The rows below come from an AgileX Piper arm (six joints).
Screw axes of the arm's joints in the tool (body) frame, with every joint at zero. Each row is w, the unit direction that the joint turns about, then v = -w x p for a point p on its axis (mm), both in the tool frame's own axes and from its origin. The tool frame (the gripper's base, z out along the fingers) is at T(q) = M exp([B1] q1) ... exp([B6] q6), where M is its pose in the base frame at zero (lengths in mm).
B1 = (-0.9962, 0, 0.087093, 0, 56.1, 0)
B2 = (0, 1, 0, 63.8, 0, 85)
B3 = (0, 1, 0, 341.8, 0, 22)
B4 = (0, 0, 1, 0, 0, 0)
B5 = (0, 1, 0, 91, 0, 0)
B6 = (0, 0, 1, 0, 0, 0)
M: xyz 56.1 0 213.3 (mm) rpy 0 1.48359 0 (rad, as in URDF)
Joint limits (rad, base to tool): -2.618..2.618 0..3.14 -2.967..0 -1.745..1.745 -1.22..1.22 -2.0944..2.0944
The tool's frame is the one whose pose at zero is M.
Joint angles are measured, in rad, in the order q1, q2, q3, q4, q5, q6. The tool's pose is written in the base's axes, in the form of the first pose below.
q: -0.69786 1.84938 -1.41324 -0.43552 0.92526 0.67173
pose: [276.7, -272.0, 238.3, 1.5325, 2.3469, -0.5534]
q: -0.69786 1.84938 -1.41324 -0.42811 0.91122 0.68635
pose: [278.0, -272.1, 238.4, 1.5429, 2.3235, -0.5368]
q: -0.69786 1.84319 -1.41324 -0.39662 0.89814 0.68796
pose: [279.6, -270.4, 240.3, 1.5543, 2.3005, -0.4941]
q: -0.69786 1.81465 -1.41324 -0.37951 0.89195 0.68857
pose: [278.0, -267.4, 251.0, 1.5509, 2.2648, -0.4717]
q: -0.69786 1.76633 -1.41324 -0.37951 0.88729 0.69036
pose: [273.3, -263.3, 269.6, 1.5303, 2.2148, -0.4703]
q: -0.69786 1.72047 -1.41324 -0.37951 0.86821 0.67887
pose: [269.3, -259.4, 287.5, 1.4859, 2.1694, -0.4700]
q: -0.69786 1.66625 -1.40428 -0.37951 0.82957 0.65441
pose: [264.2, -254.0, 306.5, 1.4144, 2.1219, -0.4717]
